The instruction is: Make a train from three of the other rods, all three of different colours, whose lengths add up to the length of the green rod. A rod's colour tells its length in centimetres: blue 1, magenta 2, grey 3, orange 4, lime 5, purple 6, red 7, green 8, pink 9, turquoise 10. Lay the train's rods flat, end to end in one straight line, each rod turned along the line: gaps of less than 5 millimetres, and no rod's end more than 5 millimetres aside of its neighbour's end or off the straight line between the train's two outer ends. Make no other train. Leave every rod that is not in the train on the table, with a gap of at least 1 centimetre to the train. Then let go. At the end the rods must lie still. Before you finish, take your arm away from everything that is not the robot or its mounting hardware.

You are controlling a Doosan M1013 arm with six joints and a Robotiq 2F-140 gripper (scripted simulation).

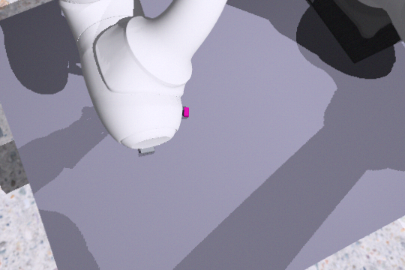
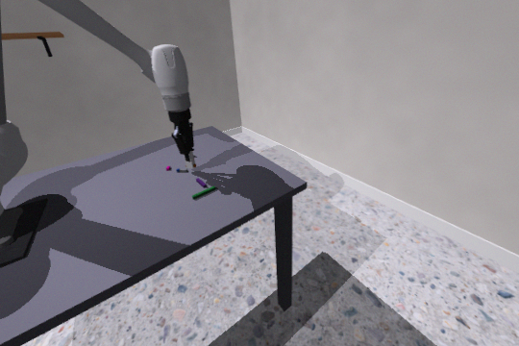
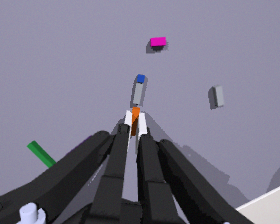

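Right now my hand is 4 cm past the blue rod, 4 cm to the right of it and 5 cm above it. The rest, counted from my hand: magenta rod: 7 cm behind, 9 cm to the left, 5 cm below; then orange rod: 3 cm below; then purple rod: 1 cm behind, 11 cm to the right, 5 cm below.
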